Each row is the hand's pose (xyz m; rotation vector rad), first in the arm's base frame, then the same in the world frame.
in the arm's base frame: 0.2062 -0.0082 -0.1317 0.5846 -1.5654 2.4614
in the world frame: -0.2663 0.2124 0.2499 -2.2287 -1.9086 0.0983
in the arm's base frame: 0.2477 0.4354 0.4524 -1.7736 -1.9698 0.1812
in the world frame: -0.8802 0.4610 0.5677 1.5576 -0.1454 2.5434
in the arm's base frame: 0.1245 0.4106 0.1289 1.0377 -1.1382 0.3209
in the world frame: -0.5475 0.3821 0.6269 -0.0304 2.4318 0.8648
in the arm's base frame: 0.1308 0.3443 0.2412 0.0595 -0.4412 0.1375
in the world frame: -0.6238 0.4472 0.5433 0.7421 -2.0815 -1.9044
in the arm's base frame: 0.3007 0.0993 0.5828 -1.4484 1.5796 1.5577
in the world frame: -0.9227 0.5265 0.2118 -0.0486 0.1039 -0.2024
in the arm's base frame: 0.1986 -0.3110 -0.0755 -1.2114 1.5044 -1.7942
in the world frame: -0.2261 0.2822 -0.0474 2.1138 1.4614 -0.9556
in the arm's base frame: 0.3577 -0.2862 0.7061 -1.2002 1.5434 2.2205
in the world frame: -0.9482 0.5899 -0.1912 -0.4204 -0.0378 0.1721
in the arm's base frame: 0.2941 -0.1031 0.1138 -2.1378 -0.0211 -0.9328
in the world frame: -0.4852 0.2888 0.0975 0.5654 1.1545 -2.3566
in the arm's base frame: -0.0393 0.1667 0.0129 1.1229 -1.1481 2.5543
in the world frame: -0.3023 0.4766 0.4516 -1.8931 -2.0848 0.6518
